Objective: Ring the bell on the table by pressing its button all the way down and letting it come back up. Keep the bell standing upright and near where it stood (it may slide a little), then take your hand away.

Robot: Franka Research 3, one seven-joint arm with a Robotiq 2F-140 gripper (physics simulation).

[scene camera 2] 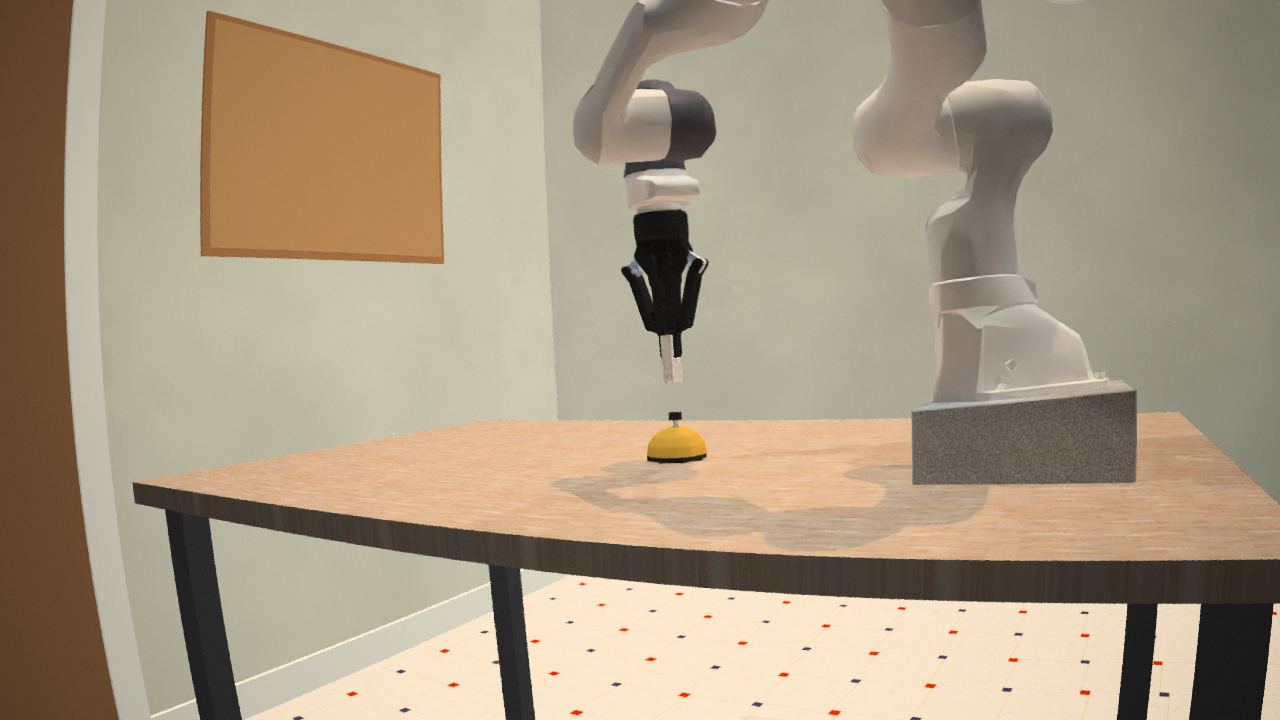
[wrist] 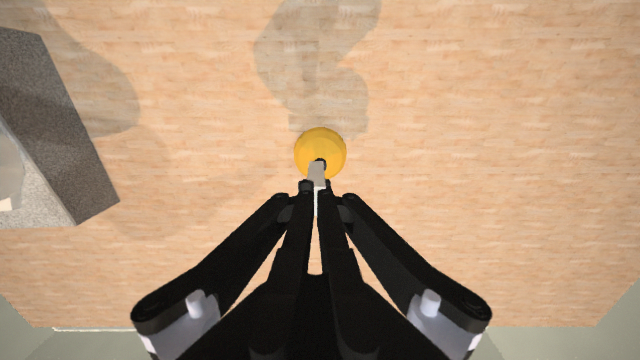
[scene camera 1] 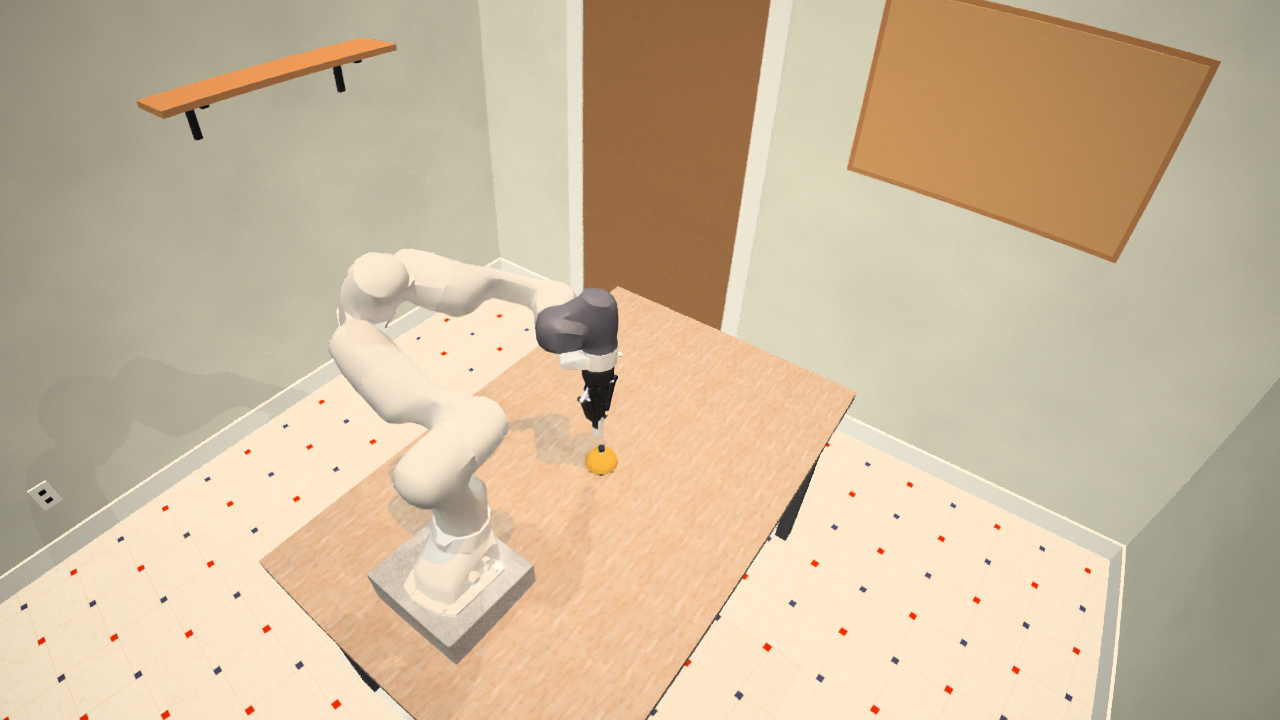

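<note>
A yellow dome bell (scene camera 1: 601, 461) (scene camera 2: 676, 444) (wrist: 320, 142) stands upright on the wooden table (scene camera 1: 716, 420) (scene camera 2: 358, 483) (wrist: 475, 125). Its black button (scene camera 1: 601, 447) (scene camera 2: 674, 415) stands up on a short stem above the dome. My gripper (scene camera 1: 598, 433) (scene camera 2: 672, 381) (wrist: 315, 172) is shut and empty, pointing straight down. In the second scene view its fingertips hang above the button, with a visible gap. In the wrist view the fingertips cover part of the button and of the dome's lower edge.
The arm's grey base block (scene camera 1: 452, 617) (scene camera 2: 1023, 438) (wrist: 60, 130) stands on the same table, to the right of the bell in the second scene view. A wooden shelf (scene camera 1: 268, 76) and a cork board (scene camera 1: 1029, 125) (scene camera 2: 324, 143) are on the walls.
</note>
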